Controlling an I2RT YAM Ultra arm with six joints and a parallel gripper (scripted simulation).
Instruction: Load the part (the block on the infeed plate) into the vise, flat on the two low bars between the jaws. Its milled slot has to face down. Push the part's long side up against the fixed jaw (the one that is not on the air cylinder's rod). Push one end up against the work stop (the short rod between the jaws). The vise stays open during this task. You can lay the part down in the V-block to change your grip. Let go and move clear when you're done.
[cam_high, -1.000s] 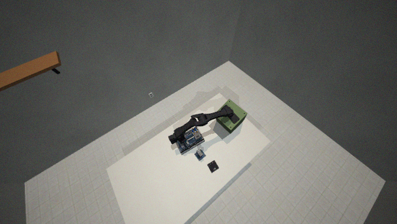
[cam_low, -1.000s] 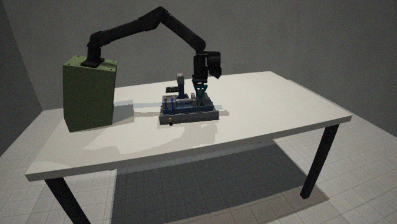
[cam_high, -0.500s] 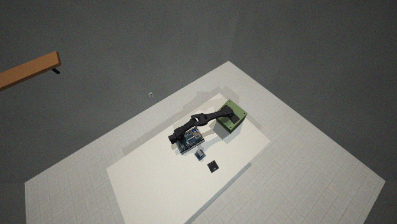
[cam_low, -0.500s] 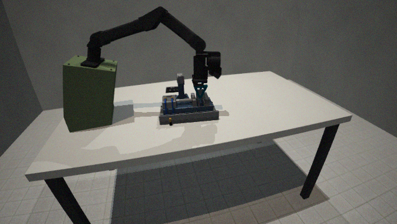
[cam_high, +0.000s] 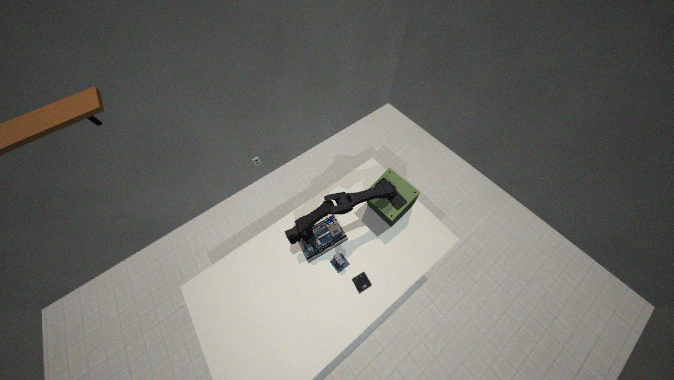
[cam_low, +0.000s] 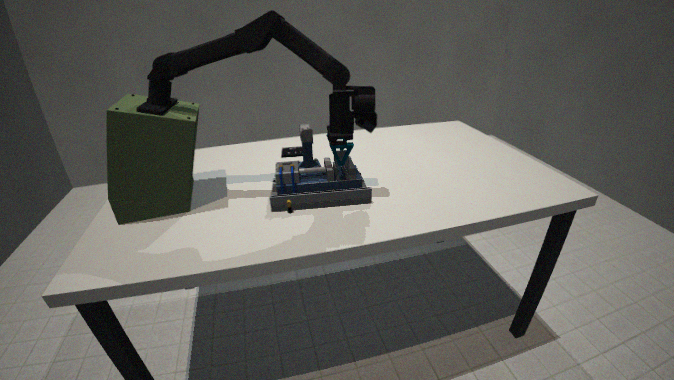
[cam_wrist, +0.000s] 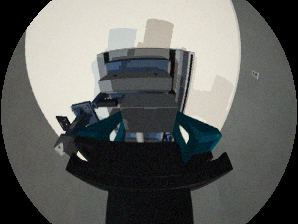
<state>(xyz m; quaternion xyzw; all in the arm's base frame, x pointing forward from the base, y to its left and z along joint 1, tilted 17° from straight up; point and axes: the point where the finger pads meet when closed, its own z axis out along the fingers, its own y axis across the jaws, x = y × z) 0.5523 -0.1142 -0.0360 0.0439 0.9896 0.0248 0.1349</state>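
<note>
Now: hand 1 cm above the grey block part. The rest, counted from my hand: cylinder rod 8 cm behind, 3 cm to the left, 4 cm below; air cylinder 16 cm behind, 3 cm to the left, 4 cm below; vise 6 cm behind, 3 cm to the left, 8 cm below.
</note>
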